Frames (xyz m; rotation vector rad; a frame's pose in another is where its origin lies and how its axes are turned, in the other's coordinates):
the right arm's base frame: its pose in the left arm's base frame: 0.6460 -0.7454 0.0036 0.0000 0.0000 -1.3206
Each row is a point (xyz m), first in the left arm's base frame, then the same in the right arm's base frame.
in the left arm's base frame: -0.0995 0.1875 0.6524
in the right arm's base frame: -1.0884 -0.4913 0.6488
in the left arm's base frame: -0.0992 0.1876 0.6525
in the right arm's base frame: -1.0885 -0.4910 0.6489
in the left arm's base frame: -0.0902 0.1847 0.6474
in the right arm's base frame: -1.0834 -0.4830 0.6438
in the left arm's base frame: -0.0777 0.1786 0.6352
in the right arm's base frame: -1.0744 -0.4724 0.6316
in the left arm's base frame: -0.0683 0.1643 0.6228
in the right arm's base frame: -1.0582 -0.4668 0.6192
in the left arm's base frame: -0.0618 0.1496 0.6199
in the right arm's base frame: -1.0424 -0.4642 0.6163
